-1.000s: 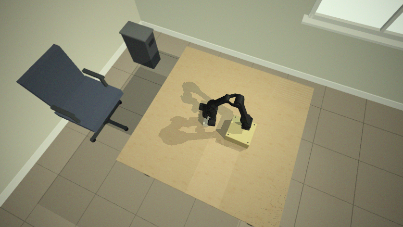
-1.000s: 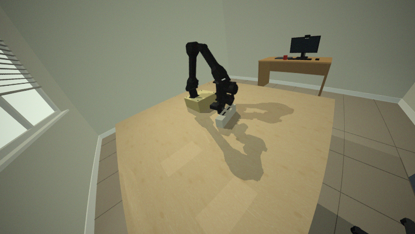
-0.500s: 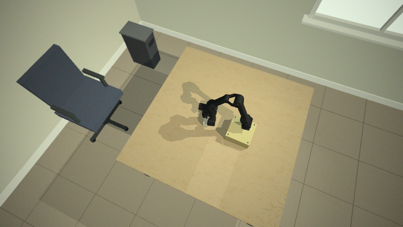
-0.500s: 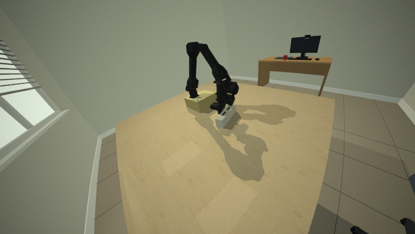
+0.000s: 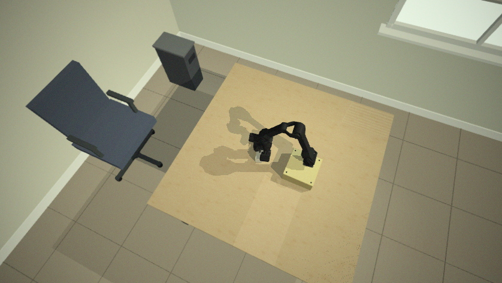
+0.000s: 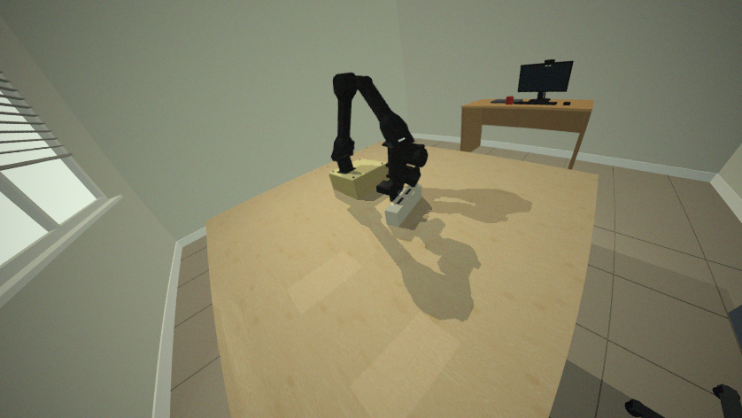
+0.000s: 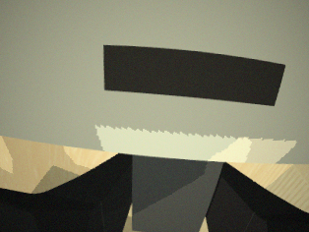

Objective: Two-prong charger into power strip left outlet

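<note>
The two-prong charger is 20 mm ahead of my gripper tip and 10 mm above it.
</note>
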